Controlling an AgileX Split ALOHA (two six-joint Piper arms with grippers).
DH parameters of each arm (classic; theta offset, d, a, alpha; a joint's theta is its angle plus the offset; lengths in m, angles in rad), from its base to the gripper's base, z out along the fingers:
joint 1: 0 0.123 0 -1.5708
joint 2: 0.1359 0 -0.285 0
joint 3: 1.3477 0 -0.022 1.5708
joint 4: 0 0.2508 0 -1.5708
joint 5: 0 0 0.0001 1.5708
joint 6: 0 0.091 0 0
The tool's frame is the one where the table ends.
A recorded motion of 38 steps. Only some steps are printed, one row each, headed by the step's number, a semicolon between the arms.
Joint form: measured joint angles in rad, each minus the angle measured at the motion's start. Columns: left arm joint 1, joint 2, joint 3, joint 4, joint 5, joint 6; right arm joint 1, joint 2, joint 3, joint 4, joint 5, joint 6.
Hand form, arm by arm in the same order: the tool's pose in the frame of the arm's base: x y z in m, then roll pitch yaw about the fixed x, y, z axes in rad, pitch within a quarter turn. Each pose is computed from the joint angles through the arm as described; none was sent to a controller.
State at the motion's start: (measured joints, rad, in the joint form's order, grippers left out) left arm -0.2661 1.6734 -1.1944 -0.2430 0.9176 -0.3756; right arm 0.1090 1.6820 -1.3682 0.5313 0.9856 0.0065
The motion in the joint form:
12: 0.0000 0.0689 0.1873 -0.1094 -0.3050 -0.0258; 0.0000 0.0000 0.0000 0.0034 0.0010 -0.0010
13: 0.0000 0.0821 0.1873 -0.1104 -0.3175 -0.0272; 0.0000 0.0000 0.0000 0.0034 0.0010 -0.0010
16: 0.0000 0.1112 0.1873 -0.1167 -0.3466 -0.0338; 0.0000 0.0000 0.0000 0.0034 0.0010 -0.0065
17: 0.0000 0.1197 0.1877 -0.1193 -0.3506 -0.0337; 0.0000 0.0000 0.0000 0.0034 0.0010 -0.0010
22: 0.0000 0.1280 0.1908 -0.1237 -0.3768 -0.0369; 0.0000 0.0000 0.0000 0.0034 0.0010 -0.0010
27: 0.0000 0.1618 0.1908 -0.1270 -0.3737 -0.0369; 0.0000 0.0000 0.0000 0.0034 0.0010 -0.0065
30: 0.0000 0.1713 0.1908 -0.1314 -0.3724 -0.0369; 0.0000 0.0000 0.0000 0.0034 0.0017 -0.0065
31: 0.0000 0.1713 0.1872 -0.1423 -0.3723 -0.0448; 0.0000 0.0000 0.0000 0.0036 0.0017 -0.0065
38: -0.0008 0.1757 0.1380 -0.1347 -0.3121 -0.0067; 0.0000 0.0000 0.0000 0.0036 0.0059 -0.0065
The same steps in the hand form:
12: 0.3128 -0.1040 0.1767 -2.7730 0.1370 -2.7228; 0.3469 0.0769 0.2895 2.5975 0.2758 2.9490
13: 0.3145 -0.1042 0.1726 -2.7752 0.1365 -2.7178; 0.3469 0.0769 0.2895 2.5975 0.2758 2.9490
16: 0.3183 -0.1047 0.1637 -2.7767 0.1337 -2.7000; 0.3469 0.0769 0.2895 2.5989 0.2786 2.9539
17: 0.3189 -0.1049 0.1609 -2.7792 0.1291 -2.6977; 0.3469 0.0769 0.2895 2.5975 0.2758 2.9490
22: 0.3208 -0.1049 0.1581 -2.7722 0.1396 -2.6838; 0.3469 0.0769 0.2895 2.5975 0.2758 2.9490
27: 0.3215 -0.1053 0.1467 -2.7943 0.1099 -2.6852; 0.3469 0.0769 0.2895 2.5989 0.2786 2.9539
30: 0.3216 -0.1056 0.1435 -2.7987 0.0996 -2.6830; 0.3468 0.0769 0.2895 2.5990 0.2780 2.9543
31: 0.3224 -0.1063 0.1444 -2.7897 0.0941 -2.6673; 0.3468 0.0769 0.2895 2.5988 0.2779 2.9542
38: 0.3283 -0.1096 0.1528 -2.7933 0.0928 -2.7259; 0.3465 0.0770 0.2894 2.5994 0.2743 2.9565

